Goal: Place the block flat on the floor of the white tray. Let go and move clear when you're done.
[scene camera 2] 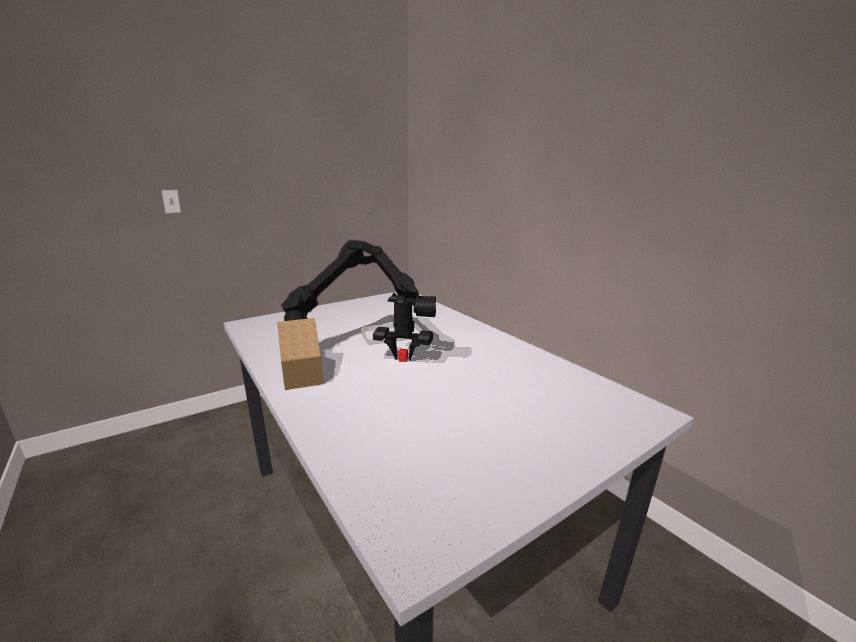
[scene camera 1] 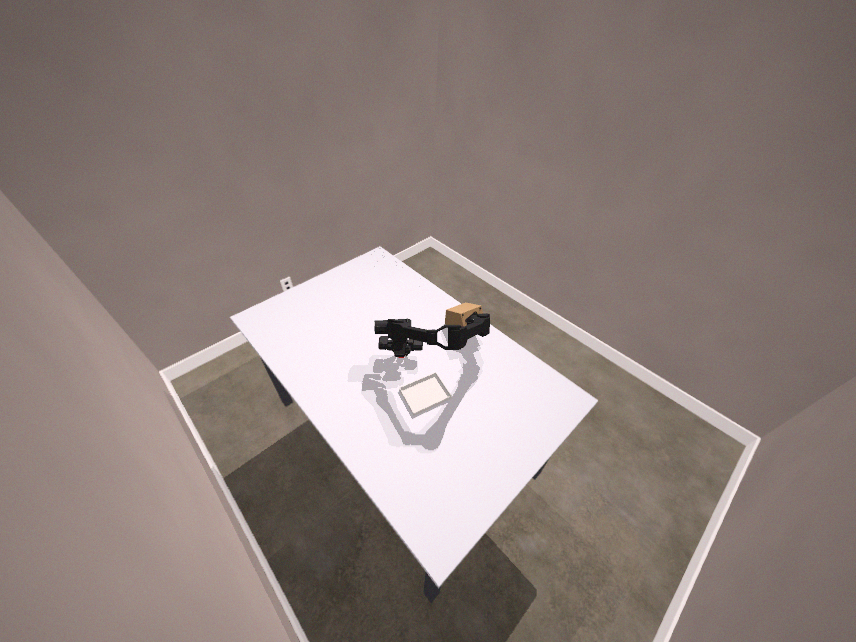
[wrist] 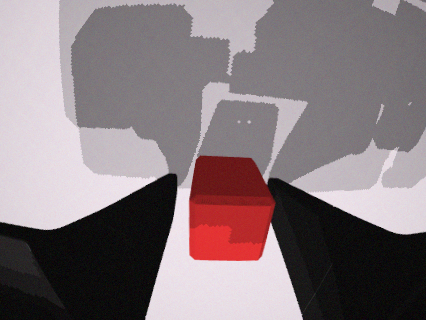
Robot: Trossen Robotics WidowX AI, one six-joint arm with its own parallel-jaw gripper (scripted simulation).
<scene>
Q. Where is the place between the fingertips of my gripper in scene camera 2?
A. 403,359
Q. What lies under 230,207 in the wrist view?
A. A red block.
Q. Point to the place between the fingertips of my gripper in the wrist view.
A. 222,185
</scene>
